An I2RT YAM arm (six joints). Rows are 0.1 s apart.
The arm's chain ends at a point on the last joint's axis. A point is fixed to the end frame.
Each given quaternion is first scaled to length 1.
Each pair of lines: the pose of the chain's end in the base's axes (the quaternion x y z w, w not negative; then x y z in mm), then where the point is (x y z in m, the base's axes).
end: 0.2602, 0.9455, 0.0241, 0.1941, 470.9, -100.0, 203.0
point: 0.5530 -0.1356 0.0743
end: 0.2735, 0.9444, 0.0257, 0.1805, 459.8, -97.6, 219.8
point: 0.5377 -0.1332 0.0885
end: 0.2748, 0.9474, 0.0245, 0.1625, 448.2, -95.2, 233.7
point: 0.5214 -0.1298 0.0994
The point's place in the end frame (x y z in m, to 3 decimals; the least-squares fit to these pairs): -0.037 -0.010 0.152
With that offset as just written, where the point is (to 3 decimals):
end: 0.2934, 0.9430, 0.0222, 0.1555, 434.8, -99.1, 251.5
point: 0.505 -0.136 0.116
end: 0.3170, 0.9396, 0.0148, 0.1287, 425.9, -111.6, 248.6
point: 0.487 -0.150 0.109
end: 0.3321, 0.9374, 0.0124, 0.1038, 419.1, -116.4, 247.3
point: 0.472 -0.154 0.105
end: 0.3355, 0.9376, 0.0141, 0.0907, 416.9, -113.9, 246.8
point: 0.466 -0.150 0.102
